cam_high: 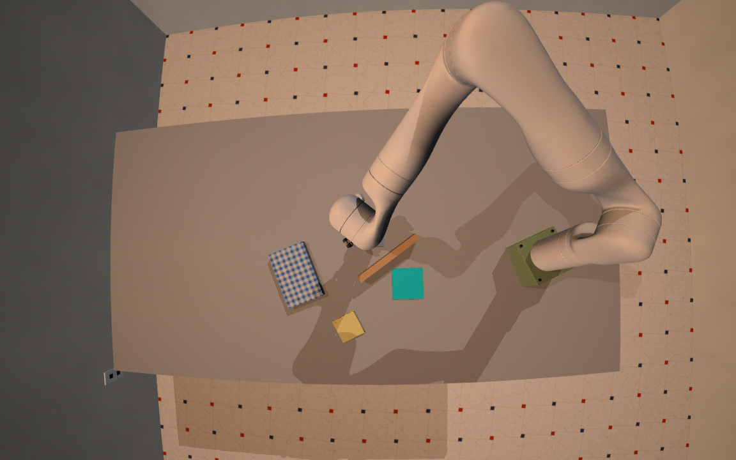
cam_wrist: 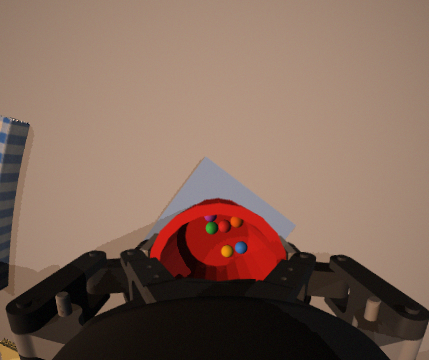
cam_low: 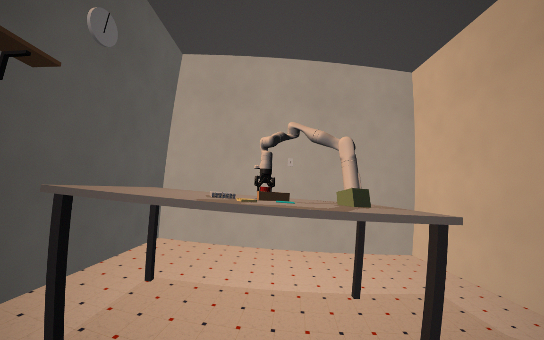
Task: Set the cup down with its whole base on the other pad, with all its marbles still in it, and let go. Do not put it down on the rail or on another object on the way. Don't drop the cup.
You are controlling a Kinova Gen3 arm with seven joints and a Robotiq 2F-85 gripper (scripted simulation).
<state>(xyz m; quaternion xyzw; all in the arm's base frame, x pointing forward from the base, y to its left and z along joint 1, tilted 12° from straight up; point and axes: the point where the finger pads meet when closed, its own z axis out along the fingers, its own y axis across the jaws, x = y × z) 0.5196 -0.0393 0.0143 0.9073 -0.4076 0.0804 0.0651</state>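
My gripper is now 2 cm above the red cup. The rest, counted from my hand: blue-checked box (21 cm ahead, 15 cm to the left, 3 cm below); then orange rail (8 cm to the left, 7 cm behind, 3 cm below).
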